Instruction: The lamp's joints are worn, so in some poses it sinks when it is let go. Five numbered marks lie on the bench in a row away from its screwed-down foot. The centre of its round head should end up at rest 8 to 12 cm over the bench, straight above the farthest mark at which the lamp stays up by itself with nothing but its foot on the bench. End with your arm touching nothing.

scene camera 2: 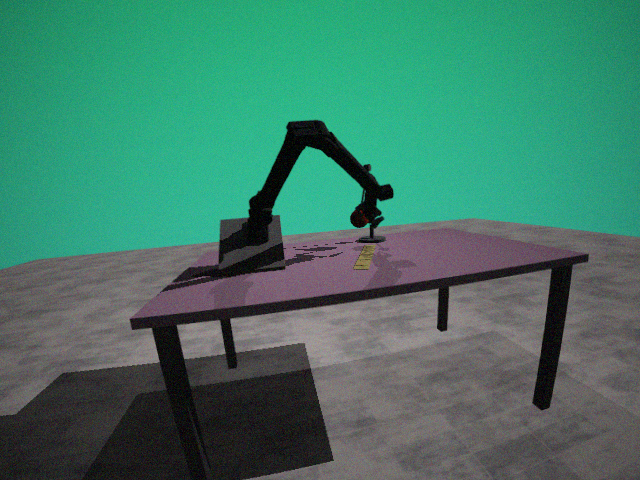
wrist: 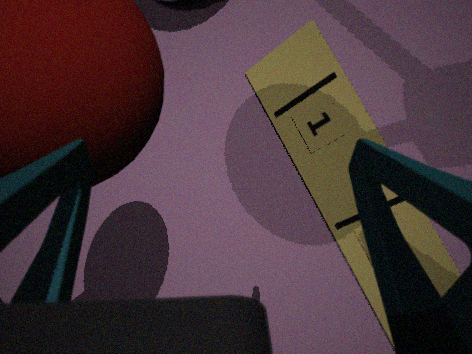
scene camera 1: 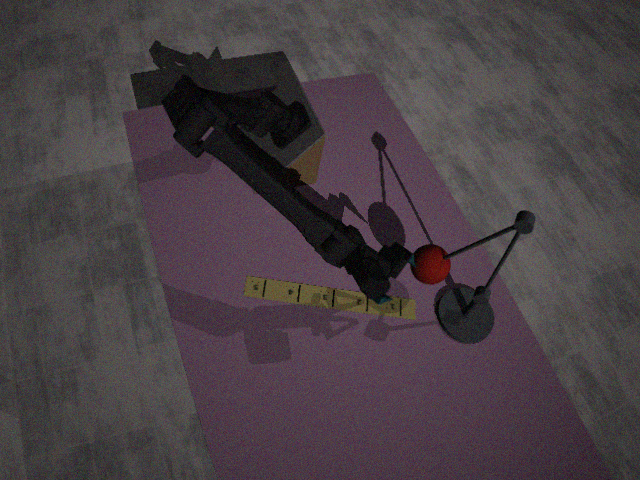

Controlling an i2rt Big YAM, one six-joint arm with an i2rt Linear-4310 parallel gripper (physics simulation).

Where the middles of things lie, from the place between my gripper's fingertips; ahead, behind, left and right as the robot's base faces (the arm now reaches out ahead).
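There's a yellow numbered strip [scene camera 1: 256,287] here, and my hand is 60 mm past it, 130 mm above it and 140 mm to the left of it.
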